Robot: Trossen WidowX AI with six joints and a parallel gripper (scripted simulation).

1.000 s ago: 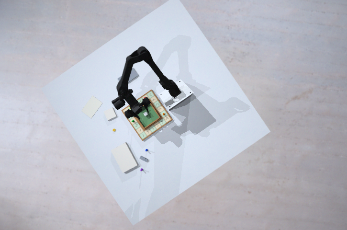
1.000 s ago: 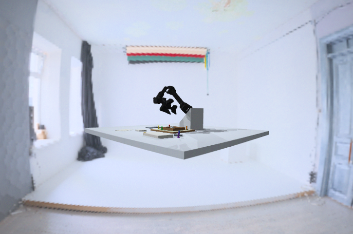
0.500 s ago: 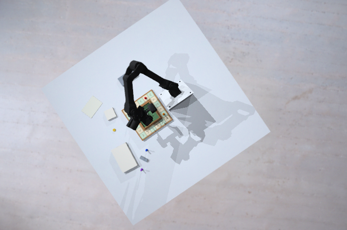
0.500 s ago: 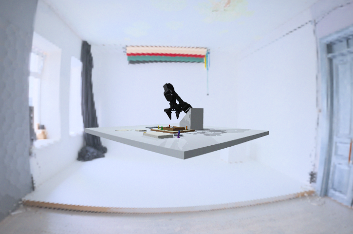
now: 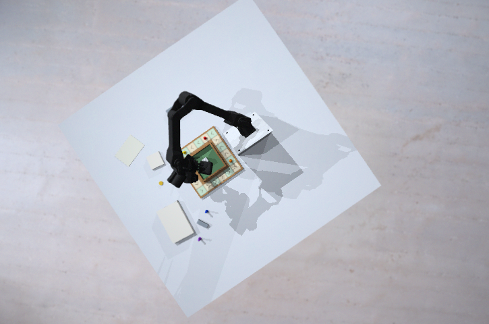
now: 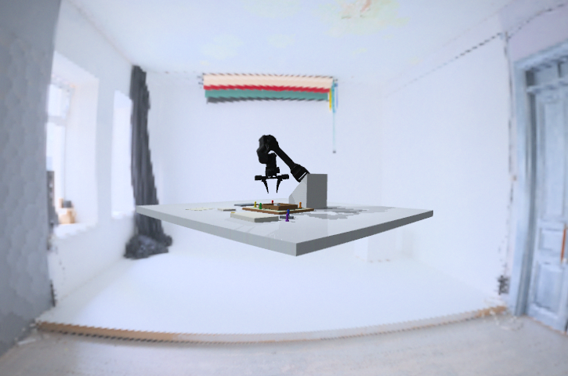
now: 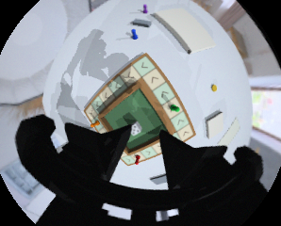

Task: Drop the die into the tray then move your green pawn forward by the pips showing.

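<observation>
The green pawn lies 7 cm ahead of my gripper tip, 2 cm to the right of it and 7 cm below it. Also, from my gripper tip: green tray: 4 cm behind, 9 cm below; white die: 4 cm behind, 1 cm to the right, 7 cm below; yellow pawn: 2 cm ahead, 11 cm to the right, 7 cm below.
</observation>
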